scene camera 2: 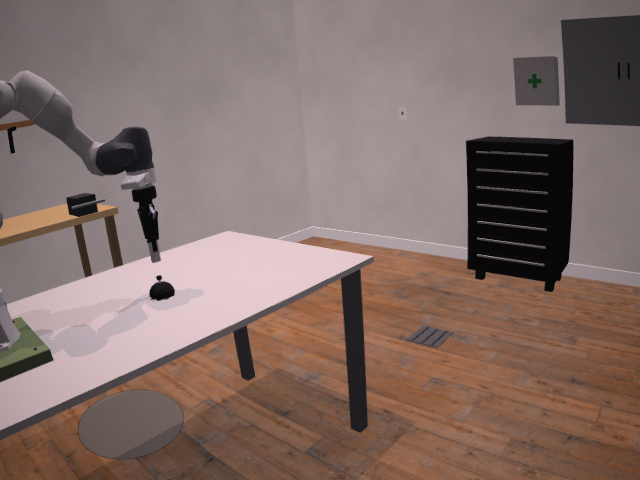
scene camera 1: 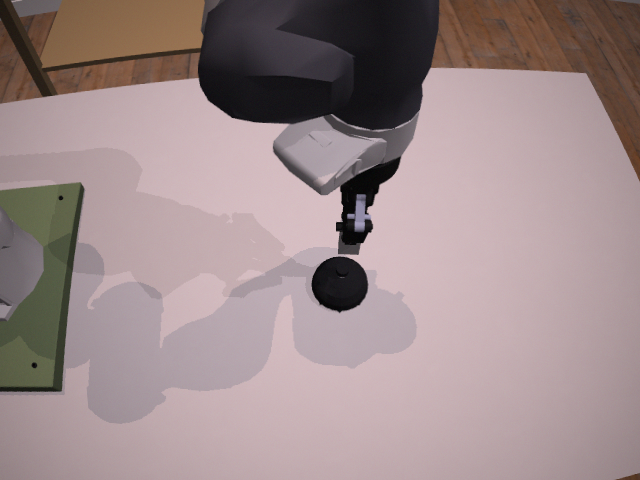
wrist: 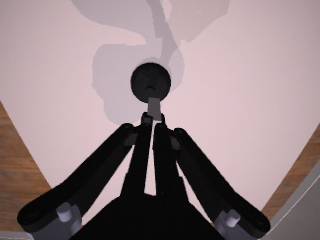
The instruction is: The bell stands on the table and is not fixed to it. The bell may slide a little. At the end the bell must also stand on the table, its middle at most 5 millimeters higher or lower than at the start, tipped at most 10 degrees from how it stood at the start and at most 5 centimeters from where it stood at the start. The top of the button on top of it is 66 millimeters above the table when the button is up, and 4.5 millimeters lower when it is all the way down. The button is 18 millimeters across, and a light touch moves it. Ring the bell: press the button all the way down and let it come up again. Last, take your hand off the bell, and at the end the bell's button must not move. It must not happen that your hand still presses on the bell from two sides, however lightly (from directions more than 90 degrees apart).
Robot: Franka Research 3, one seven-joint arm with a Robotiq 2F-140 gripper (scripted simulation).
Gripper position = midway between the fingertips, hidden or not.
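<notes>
In scene camera 1, my gripper (scene camera 1: pixel 348 249) and a black bell (scene camera 1: pixel 337 293) are visible. Scene camera 2 shows my gripper (scene camera 2: pixel 156 261). The wrist view shows the bell (wrist: pixel 152 74) together with my gripper (wrist: pixel 153 106).
</notes>
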